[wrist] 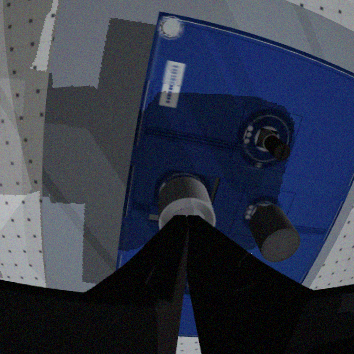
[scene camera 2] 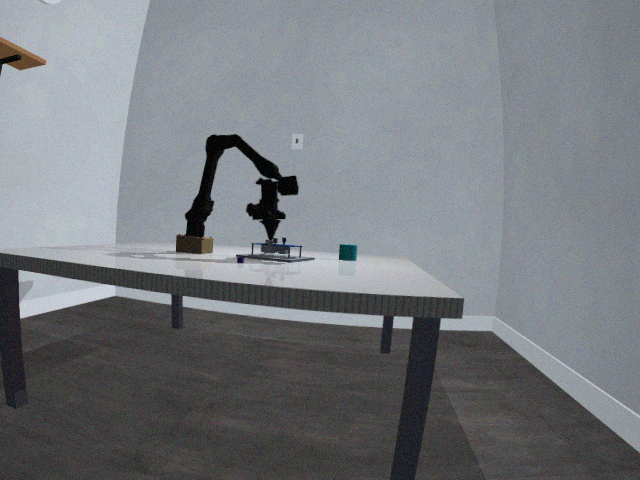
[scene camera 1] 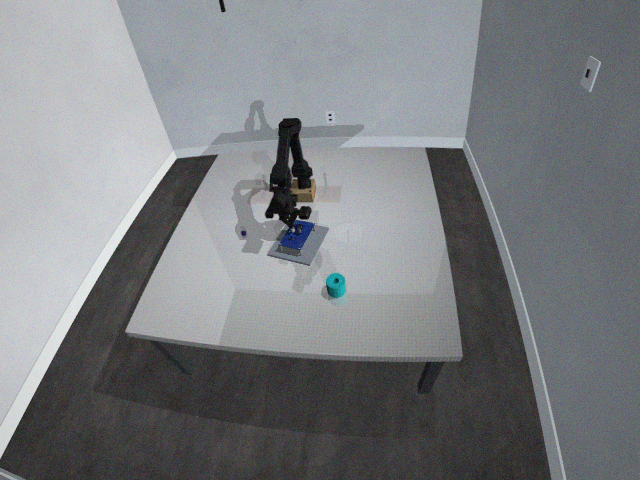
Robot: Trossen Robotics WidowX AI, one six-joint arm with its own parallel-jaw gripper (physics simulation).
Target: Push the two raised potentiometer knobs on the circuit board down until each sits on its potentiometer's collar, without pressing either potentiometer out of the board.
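Seen in the pictures: gripper, fingertip midpoint: point(wrist: 185, 226) point(scene camera 2: 270, 239) point(scene camera 1: 291, 228); arm's base at its link origin: point(scene camera 2: 194, 236) point(scene camera 1: 304, 184).
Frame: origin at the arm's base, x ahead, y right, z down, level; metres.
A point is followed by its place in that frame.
Observation:
The blue circuit board point(scene camera 1: 294, 244) @(z 0.012, x 0.387, y 0.060 m) point(wrist: 220, 55) @(z 0.012, x 0.254, y 0.040 m) stands on thin legs above a grey base plate point(scene camera 1: 316, 244) @(z 0.053, x 0.364, y -0.028 m) point(scene camera 2: 307, 258) @(z 0.054, x 0.441, y 0.057 m) point(wrist: 75, 160) @(z 0.053, x 0.289, y 0.118 m). In the wrist view a wide grey knob with a pale top point(wrist: 186, 197) @(z -0.004, x 0.295, y 0.064 m) stands at the lower middle, a dark grey knob point(wrist: 275, 235) @(z -0.011, x 0.315, y 0.037 m) to its right, and a thin dark shaft point(wrist: 274, 143) @(z -0.001, x 0.285, y 0.031 m) in a ringed collar above that. My gripper point(scene camera 1: 292, 226) @(z -0.005, x 0.306, y 0.067 m) point(scene camera 2: 270, 238) @(z -0.005, x 0.306, y 0.067 m) point(wrist: 185, 226) @(z -0.005, x 0.306, y 0.067 m) is shut and empty, pointing down with its tips over the pale top. Whether they touch it, and the gaps under the knobs, cannot be told.
A teal cylinder point(scene camera 1: 336, 285) @(z 0.001, x 0.629, y -0.088 m) point(scene camera 2: 347, 252) @(z 0.031, x 0.600, y -0.053 m) stands on the table point(scene camera 1: 392, 320) @(z 0.062, x 0.772, y -0.269 m) point(scene camera 2: 361, 281) @(z 0.061, x 0.548, y 0.589 m) beyond the plate. A small purple object point(scene camera 1: 243, 233) @(z 0.050, x 0.238, y 0.301 m) point(scene camera 2: 240, 259) @(z 0.051, x 0.233, y 0.312 m) lies to one side of the board. The arm's base is on a wooden block point(scene camera 1: 308, 194) @(z 0.012, x 0.069, y -0.015 m) point(scene camera 2: 194, 244) @(z 0.028, x 0.021, y 0.071 m).

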